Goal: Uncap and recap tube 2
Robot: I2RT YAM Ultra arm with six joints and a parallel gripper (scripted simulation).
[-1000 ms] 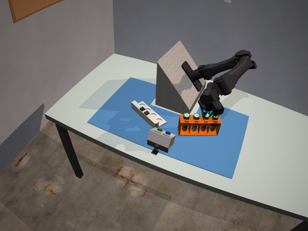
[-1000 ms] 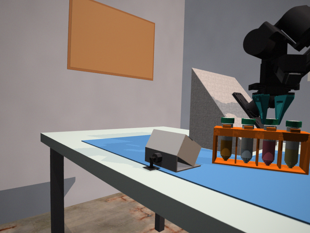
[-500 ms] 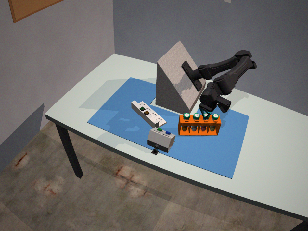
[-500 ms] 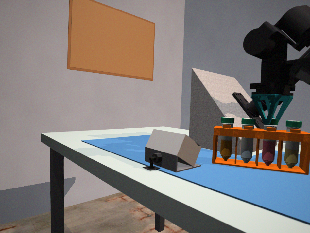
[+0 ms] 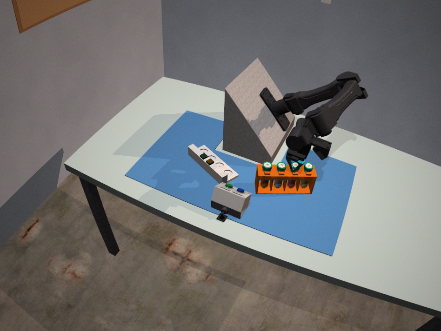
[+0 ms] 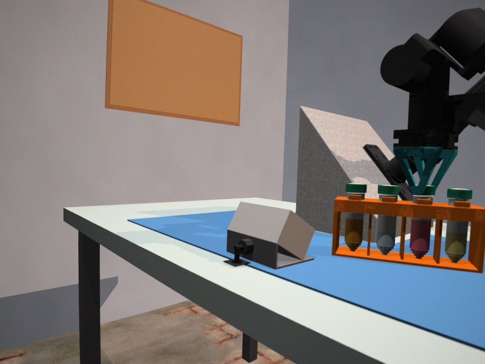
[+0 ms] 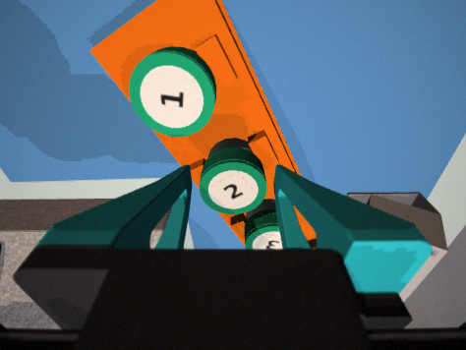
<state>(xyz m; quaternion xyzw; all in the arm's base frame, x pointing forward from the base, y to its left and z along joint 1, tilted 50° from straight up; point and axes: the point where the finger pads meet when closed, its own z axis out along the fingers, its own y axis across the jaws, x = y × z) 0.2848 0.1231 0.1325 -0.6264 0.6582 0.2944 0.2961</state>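
The cap 2 is right at my hand. Also, from my hand: cap 3: 5 cm to the right, 2 cm ahead; then cap 4: 9 cm to the right, 5 cm ahead; then cap 1: 5 cm to the left, 2 cm behind.
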